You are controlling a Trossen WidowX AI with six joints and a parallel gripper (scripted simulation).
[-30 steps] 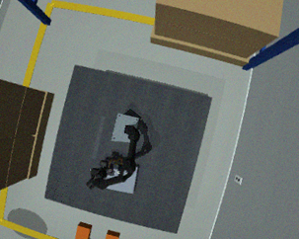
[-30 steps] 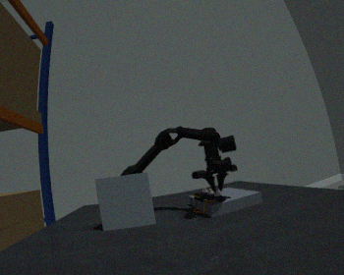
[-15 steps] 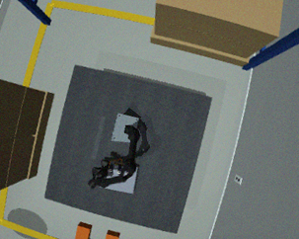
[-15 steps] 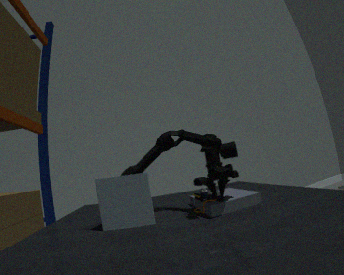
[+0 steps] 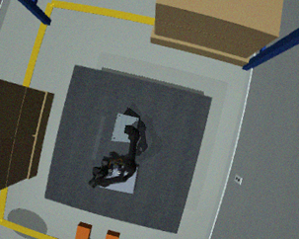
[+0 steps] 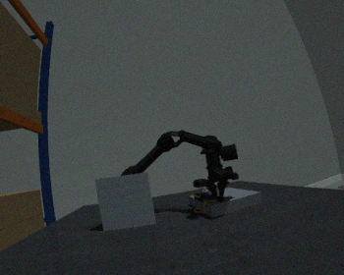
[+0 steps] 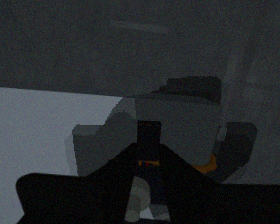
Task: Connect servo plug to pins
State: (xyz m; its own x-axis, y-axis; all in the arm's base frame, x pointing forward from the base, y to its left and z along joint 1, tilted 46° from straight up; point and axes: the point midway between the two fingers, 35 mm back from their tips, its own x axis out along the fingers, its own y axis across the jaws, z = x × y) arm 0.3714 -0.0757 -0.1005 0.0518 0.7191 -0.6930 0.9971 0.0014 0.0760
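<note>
Right now the yellow marked band is 80 mm to the left of my gripper tip, 60 mm behind it and 20 mm above it. From my gripper tip the other things lie so: green strip: 110 mm to the left, 50 mm behind; light grey holder: 110 mm to the left, 100 mm ahead, 30 mm below.
</note>
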